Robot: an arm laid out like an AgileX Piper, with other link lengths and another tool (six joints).
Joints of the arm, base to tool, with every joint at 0 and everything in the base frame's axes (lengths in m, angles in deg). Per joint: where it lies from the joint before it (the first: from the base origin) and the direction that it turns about. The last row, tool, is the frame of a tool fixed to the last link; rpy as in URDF.
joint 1: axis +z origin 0 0 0.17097
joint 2: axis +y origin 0 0 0
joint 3: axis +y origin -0.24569 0 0.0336
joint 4: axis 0.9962 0 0.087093 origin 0.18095 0 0.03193
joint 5: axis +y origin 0 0 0
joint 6: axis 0.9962 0 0.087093 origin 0.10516 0 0.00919
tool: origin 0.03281 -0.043 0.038 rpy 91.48 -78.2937 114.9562
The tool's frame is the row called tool.
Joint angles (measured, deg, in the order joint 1, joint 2, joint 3, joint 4, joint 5, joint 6), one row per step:
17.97 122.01 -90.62 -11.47 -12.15 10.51
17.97 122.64 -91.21 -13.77 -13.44 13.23
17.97 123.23 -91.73 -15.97 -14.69 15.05
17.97 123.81 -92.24 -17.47 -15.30 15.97
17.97 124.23 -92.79 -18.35 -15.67 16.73
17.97 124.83 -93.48 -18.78 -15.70 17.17
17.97 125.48 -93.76 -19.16 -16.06 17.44
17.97 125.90 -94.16 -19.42 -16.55 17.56
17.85 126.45 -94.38 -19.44 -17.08 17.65
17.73 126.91 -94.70 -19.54 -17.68 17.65
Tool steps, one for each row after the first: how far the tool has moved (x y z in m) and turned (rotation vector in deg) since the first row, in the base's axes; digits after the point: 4 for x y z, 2 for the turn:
0.0018 0.0023 0.0005 1.00 -0.82 0.62
0.0033 0.0051 0.0013 1.27 -1.80 1.49
0.0048 0.0074 0.0008 1.06 -2.33 2.14
0.0061 0.0087 0.0011 1.19 -2.73 2.48
0.0080 0.0096 -0.0002 1.27 -2.79 2.59
0.0095 0.0107 -0.0034 1.23 -2.74 2.81
0.0106 0.0117 -0.0036 1.32 -3.17 3.05
0.0121 0.0115 -0.0058 1.51 -3.28 3.08
0.0134 0.0115 -0.0065 1.64 -3.68 3.18

